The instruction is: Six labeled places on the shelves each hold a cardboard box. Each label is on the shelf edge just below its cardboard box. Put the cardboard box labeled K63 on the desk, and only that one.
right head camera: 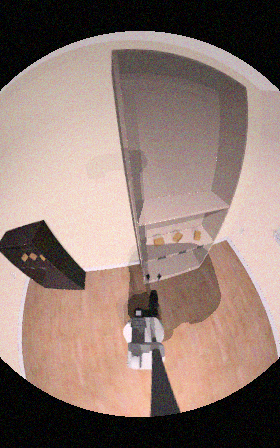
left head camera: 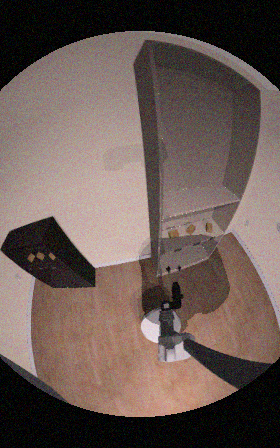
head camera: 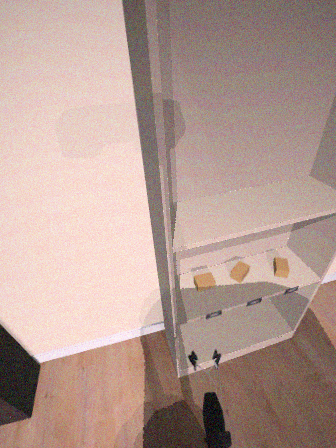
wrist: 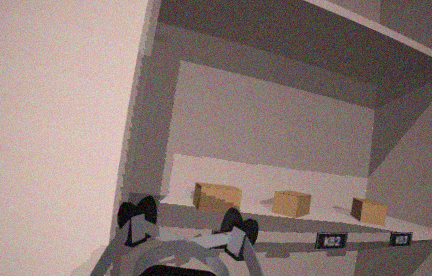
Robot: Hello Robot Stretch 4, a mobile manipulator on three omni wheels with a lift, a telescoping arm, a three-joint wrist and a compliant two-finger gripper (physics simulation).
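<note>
Three cardboard boxes stand on a lower shelf of the light shelf unit. The right-hand cardboard box [head camera: 281, 267] [left head camera: 209, 227] [right head camera: 197, 235] [wrist: 369, 212] has the label [head camera: 291, 290] [wrist: 401, 239] on the edge below it; its blurred text looks like K63. The middle box [head camera: 240, 271] [wrist: 291, 204] has a label [head camera: 254, 302] [wrist: 331, 241] that looks like K62. The left box [head camera: 204, 281] [wrist: 218, 197] has a label [head camera: 214, 314] hidden in the wrist view. My gripper [head camera: 205, 359] [left head camera: 174, 269] [right head camera: 153, 276] [wrist: 189, 218] is open and empty, in front of the unit's left part. No desk shows clearly.
The shelf unit's left side panel [head camera: 150, 165] [left head camera: 146, 135] stands left of the boxes. A higher shelf board [head camera: 250, 215] lies above them. A dark cabinet [head camera: 17, 372] [left head camera: 75, 265] [right head camera: 65, 265] with three more boxes stands left. A dark grey edge [left head camera: 35, 380] shows lower left.
</note>
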